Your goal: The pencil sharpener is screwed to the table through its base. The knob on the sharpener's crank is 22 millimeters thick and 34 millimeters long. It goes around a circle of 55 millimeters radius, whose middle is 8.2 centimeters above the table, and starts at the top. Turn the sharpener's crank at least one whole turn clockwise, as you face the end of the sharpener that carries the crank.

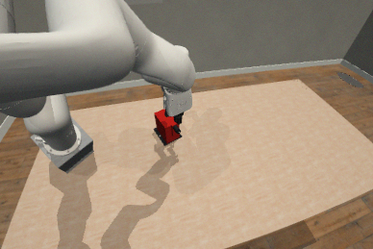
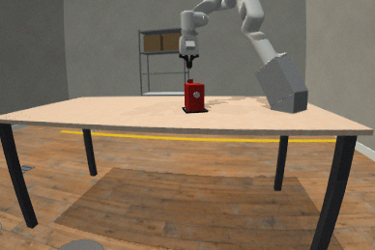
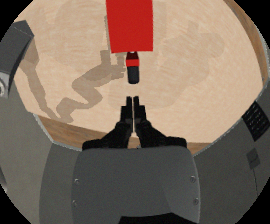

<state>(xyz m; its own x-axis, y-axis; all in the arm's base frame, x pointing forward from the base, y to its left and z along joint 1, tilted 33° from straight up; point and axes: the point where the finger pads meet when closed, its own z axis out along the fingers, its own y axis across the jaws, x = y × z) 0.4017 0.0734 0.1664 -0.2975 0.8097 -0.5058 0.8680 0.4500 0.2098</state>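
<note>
My hand is 2 cm to the right of the crank knob and 9 cm above it.
</note>
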